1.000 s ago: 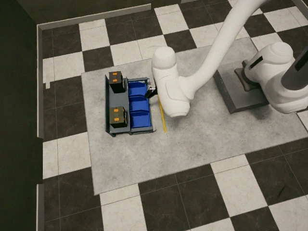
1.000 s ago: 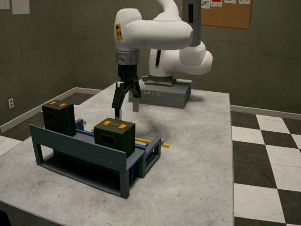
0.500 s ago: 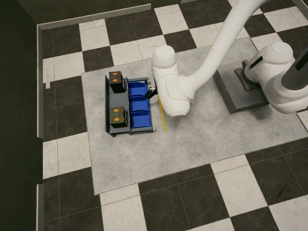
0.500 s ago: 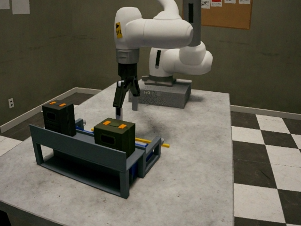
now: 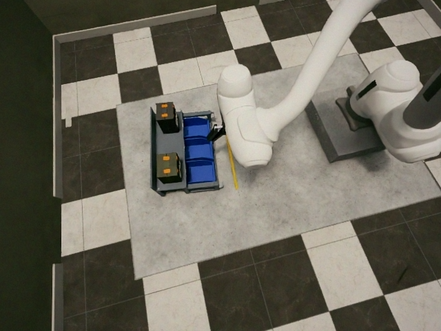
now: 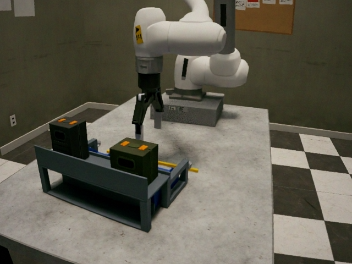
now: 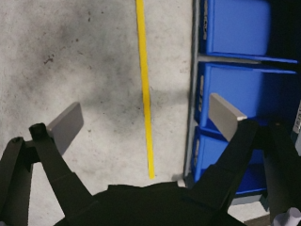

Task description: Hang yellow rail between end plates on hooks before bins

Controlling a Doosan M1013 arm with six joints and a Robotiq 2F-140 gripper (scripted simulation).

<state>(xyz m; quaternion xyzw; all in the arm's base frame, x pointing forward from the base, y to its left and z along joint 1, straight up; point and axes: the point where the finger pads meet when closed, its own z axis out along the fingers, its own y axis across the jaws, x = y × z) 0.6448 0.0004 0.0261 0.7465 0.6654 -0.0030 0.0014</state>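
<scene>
My gripper is now 110 mm above the yellow rail.
</scene>
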